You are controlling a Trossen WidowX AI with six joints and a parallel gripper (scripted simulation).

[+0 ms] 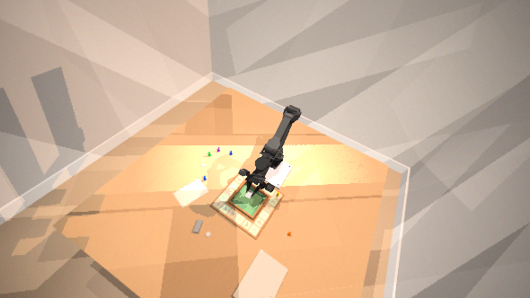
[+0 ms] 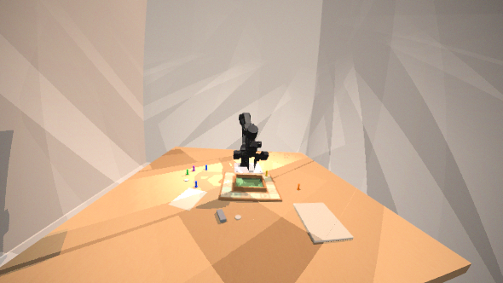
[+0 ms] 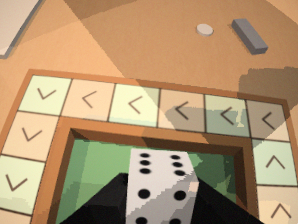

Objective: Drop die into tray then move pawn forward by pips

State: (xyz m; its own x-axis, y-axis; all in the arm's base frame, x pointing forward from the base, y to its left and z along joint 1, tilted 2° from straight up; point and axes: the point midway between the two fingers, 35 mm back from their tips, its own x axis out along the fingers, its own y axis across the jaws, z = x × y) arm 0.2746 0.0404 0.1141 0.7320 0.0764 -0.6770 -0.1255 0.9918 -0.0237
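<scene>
Right now the white die is right at my gripper tip. Also, from my gripper tip: green dice tray: 9 cm below, 2 cm behind; then yellow pawn: 14 cm behind, 10 cm to the left, 7 cm below; then orange pawn: 26 cm to the left, 8 cm below, 1 cm behind.
</scene>
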